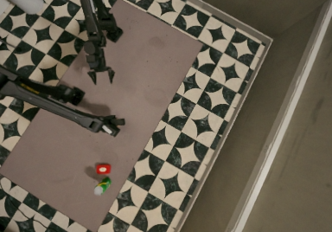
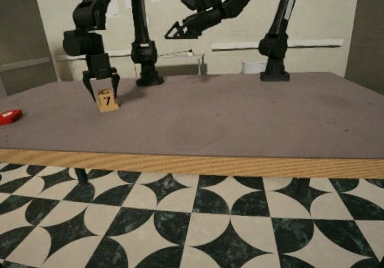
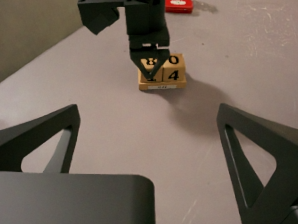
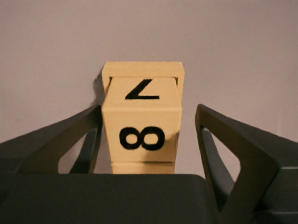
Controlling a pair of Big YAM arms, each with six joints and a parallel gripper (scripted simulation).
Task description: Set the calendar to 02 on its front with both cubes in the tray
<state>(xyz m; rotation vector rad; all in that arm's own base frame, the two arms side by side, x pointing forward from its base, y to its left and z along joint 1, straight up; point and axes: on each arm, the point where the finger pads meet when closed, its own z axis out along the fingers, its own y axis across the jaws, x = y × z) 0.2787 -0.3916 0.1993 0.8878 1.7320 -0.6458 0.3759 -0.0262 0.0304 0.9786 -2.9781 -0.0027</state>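
Right now the wooden tray is 3 cm behind my right hand, 1 cm to the right of it and 3 cm below it. Round my right hand: cube: 4 cm behind, 3 cm to the right, 1 cm below; red block: 8 cm ahead, 31 cm to the right, 3 cm below; white bottle: 15 cm ahead, 40 cm to the right, 2 cm above.
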